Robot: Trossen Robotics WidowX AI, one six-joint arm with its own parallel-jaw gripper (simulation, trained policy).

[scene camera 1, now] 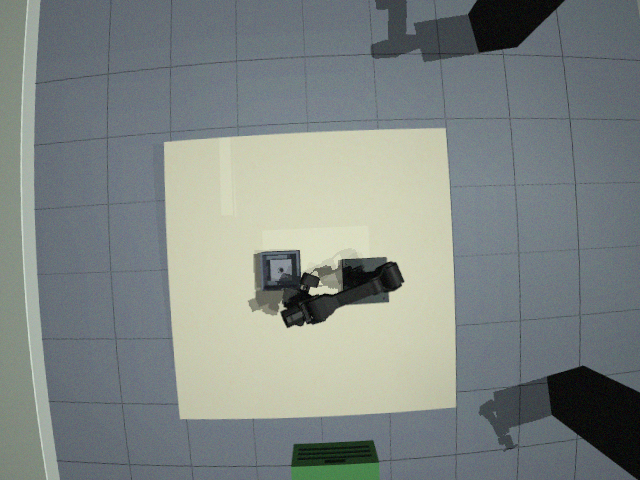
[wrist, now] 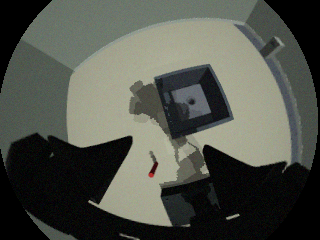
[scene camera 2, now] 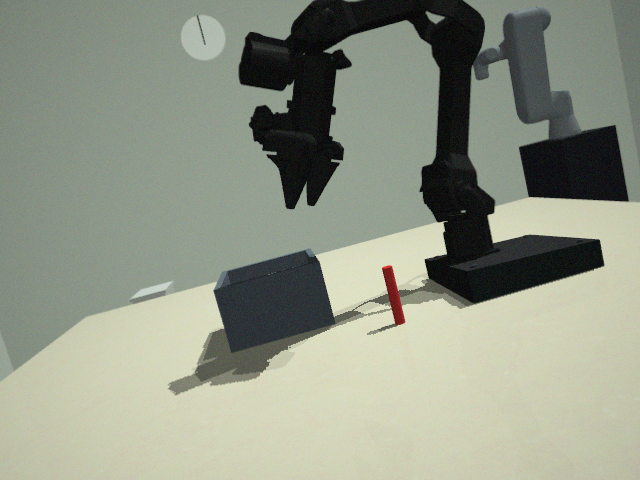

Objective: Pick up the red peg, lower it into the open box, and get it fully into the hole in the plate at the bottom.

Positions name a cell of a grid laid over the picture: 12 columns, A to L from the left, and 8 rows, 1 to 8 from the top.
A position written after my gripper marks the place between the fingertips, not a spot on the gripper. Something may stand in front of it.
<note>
I see my gripper (scene camera 2: F4), a box (scene camera 2: E6) and a plate (wrist: H4).
The box shows as well in scene camera 1 (scene camera 1: E5) and in the wrist view (wrist: H3). My gripper also shows in the wrist view (wrist: G5). Scene camera 2 does not show the plate, which is hidden by the box.
</note>
